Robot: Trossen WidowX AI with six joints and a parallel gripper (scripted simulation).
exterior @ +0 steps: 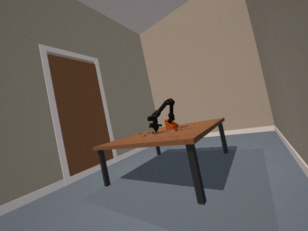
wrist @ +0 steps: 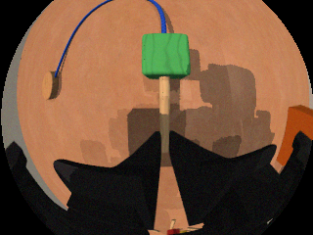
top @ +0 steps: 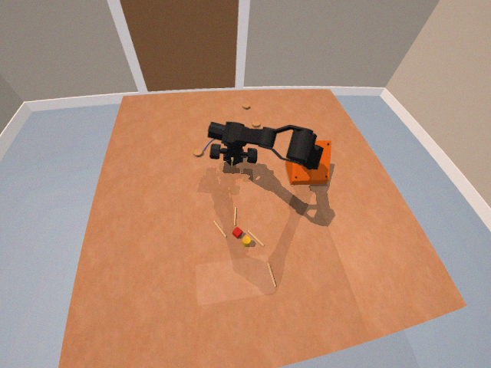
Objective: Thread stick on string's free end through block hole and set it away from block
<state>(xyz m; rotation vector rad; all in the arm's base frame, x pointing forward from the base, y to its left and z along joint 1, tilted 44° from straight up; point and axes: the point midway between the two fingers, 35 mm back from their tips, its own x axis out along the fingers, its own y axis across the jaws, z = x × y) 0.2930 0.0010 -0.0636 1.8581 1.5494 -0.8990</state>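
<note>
Now: the green block 1 cm behind my gripper tip, 6 cm to the right of it and 1 cm above it. The rest, counted from my gripper tip: round wooden button 14 cm ahead, 8 cm to the right; then thin wooden stick 1 cm behind, 4 cm to the right, 1 cm above; then red cube 1 cm ahead, 31 cm to the left.
</note>
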